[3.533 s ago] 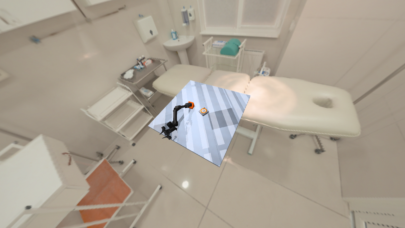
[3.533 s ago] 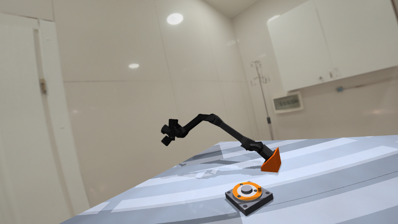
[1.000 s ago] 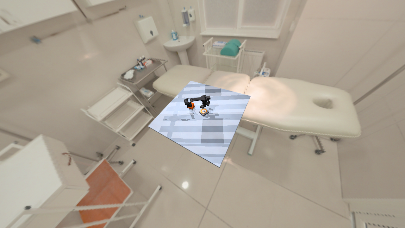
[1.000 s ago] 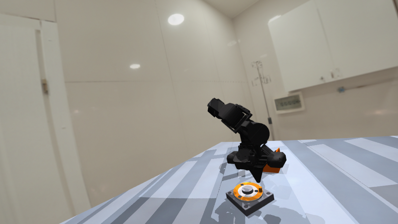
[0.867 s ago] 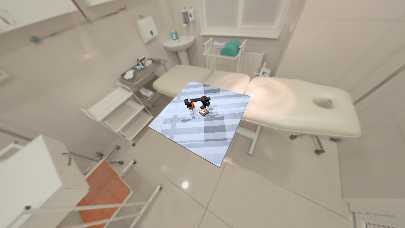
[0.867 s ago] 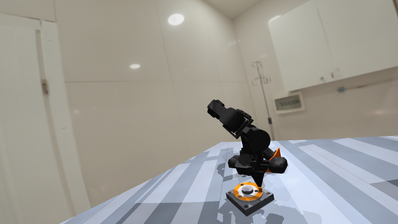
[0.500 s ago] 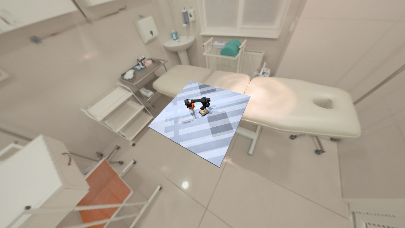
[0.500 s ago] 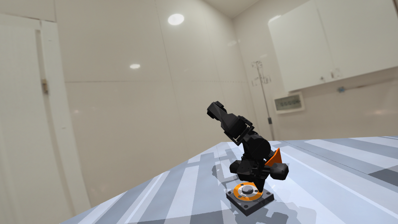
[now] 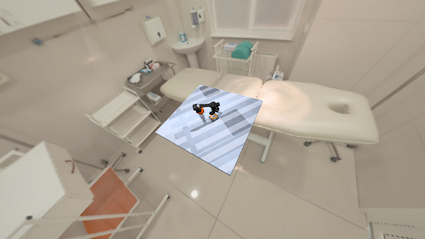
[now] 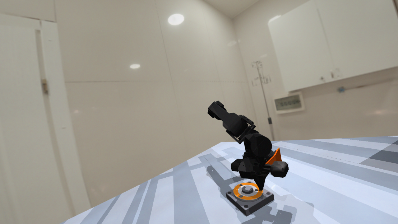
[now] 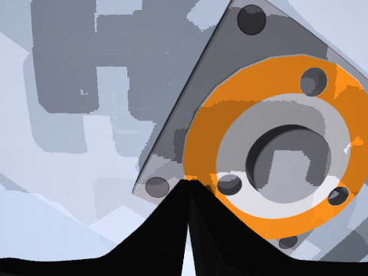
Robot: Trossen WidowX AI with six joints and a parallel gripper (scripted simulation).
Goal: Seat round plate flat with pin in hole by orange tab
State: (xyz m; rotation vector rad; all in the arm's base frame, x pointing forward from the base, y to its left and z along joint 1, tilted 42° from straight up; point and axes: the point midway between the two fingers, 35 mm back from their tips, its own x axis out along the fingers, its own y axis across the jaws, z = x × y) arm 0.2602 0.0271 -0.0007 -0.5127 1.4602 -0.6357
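My gripper tip is 30 mm to the left of the round plate and 10 mm above it. The rest, counted from my gripper tip: square grey base: 10 mm ahead, 50 mm to the right, 20 mm below.
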